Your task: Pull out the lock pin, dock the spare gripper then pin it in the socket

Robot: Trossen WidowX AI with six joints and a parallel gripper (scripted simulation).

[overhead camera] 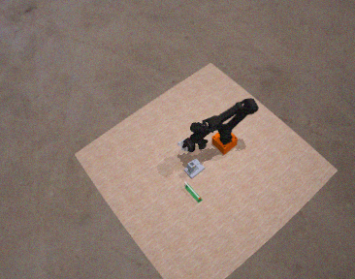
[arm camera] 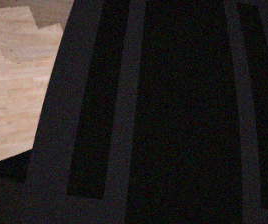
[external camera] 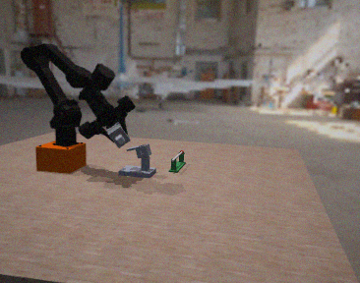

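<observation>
The mount is 11 cm to the left of my gripper tip and 9 cm below it. From my gripper tip the other things lie so: green cradle (26 cm to the left, 12 cm below, 8 cm ahead); then spare gripper (1 cm behind, 1 cm above).
</observation>
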